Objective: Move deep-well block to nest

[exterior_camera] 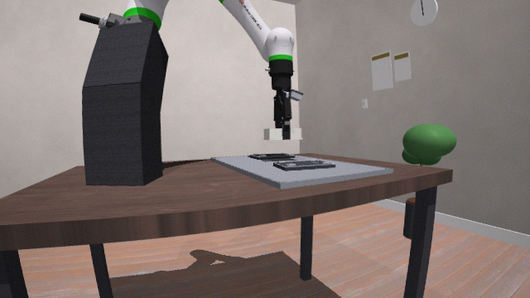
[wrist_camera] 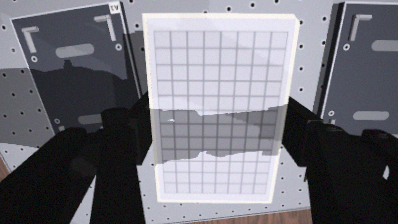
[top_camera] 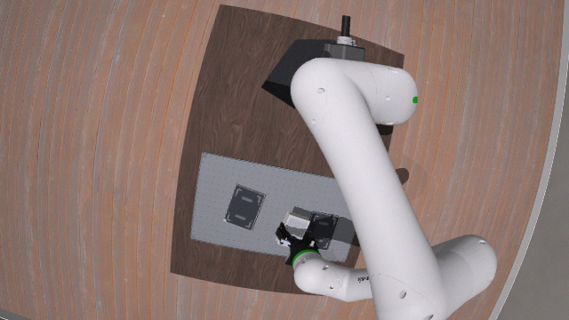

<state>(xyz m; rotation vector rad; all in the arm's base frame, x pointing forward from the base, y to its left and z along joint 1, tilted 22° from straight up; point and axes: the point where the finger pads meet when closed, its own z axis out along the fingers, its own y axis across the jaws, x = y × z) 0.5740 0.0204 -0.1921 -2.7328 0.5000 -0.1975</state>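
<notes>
The dark nest frame is 6 cm behind my hand, 18 cm to the right of it and 10 cm below it. Also, from my hand: white 96-well deep-well block: 1 cm below.
</notes>
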